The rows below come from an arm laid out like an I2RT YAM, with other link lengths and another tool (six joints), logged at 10 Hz.
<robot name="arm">
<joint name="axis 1" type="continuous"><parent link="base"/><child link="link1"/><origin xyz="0.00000 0.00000 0.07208" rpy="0.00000 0.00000 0.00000"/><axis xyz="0 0 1"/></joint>
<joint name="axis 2" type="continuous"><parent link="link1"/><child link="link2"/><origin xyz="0.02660 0.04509 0.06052" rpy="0.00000 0.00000 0.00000"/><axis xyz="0 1 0"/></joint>
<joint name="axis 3" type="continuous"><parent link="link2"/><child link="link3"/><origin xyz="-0.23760 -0.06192 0.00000" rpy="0.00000 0.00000 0.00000"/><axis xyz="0 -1 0"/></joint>
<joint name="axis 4" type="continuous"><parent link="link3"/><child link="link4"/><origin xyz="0.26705 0.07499 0.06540" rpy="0.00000 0.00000 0.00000"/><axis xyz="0 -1 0"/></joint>
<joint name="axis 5" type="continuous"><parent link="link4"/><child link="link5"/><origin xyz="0.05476 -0.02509 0.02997" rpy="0.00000 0.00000 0.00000"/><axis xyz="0 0 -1"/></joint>
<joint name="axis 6" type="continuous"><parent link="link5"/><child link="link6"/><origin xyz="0.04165 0.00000 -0.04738" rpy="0.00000 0.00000 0.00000"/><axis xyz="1 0 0"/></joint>
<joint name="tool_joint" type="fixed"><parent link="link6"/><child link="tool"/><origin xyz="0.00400 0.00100 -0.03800" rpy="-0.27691 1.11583 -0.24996"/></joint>
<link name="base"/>
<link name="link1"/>
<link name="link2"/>
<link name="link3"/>
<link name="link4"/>
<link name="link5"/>
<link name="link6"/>
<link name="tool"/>
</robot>
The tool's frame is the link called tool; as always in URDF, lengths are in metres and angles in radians. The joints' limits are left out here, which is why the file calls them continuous.
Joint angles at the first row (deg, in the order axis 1, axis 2, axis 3, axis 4, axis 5, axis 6):
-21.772, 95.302, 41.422, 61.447, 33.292, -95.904
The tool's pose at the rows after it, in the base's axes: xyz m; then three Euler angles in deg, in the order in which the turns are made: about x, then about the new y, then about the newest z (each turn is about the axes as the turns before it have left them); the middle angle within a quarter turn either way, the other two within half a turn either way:
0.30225, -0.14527, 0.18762, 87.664, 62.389, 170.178
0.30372, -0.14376, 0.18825, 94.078, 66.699, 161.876
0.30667, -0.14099, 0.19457, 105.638, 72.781, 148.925
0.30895, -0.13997, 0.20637, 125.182, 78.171, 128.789
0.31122, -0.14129, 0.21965, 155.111, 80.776, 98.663
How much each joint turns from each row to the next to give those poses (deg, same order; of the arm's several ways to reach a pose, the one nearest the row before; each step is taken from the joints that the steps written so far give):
-0.024, -0.112, -0.076, -0.625, -2.915, -1.071
0.003, -1.004, -0.732, -2.137, -4.569, -2.085
0.040, -2.528, -0.440, -4.441, -6.791, -1.468
-0.455, -3.477, 0.187, -5.608, -7.430, -0.621
-0.839, -2.942, 1.050, -5.488, -6.630, -0.336

